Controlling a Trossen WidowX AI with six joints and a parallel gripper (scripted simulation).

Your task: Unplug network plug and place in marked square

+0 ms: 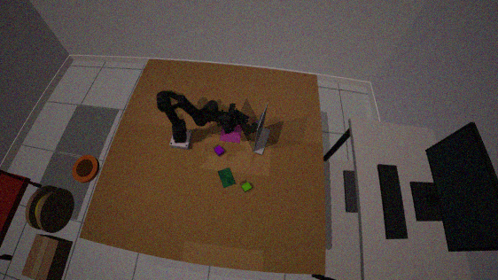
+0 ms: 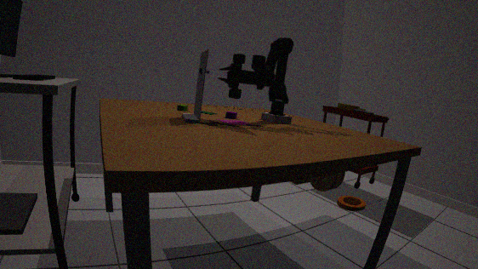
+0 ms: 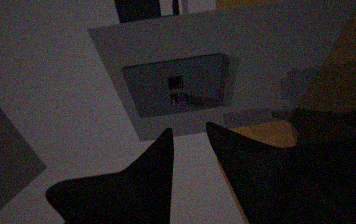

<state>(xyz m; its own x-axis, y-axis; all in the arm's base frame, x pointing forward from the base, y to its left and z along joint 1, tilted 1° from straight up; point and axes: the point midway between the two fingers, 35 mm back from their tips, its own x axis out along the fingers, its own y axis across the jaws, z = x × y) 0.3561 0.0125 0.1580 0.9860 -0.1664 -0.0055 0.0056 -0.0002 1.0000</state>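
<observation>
Now: gripper tip 5 cm short of the grey network plug, 2 cm to the left of it and 1 cm below it. Also, from my gripper tip: magenta marked square 19 cm below, 9 cm behind, 3 cm to the left; grey upright panel 7 cm below, 7 cm ahead, 4 cm to the right; green flat card 25 cm to the right, 19 cm below, 13 cm behind.
</observation>
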